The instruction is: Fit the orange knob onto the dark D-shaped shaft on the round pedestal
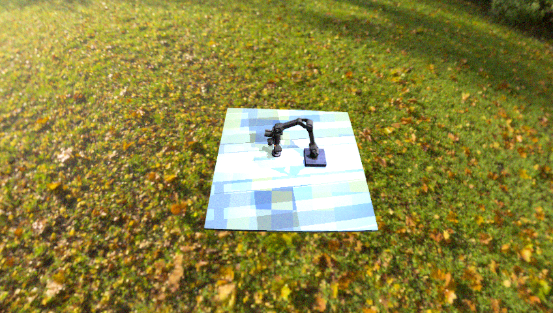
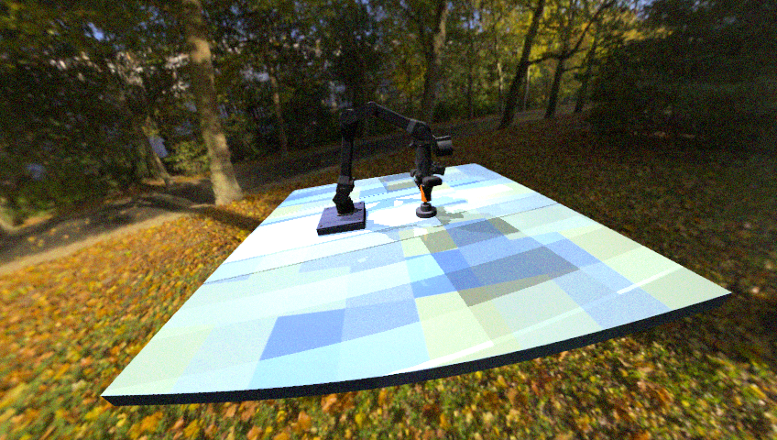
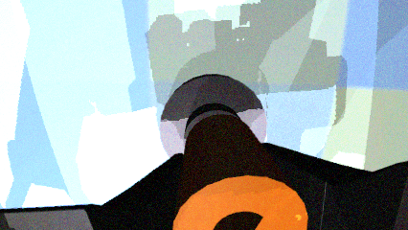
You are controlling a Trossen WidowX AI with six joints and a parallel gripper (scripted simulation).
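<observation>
Right now my gripper tip is 2 cm below the orange knob. Also, from my gripper tip: round pedestal 4 cm below.
</observation>
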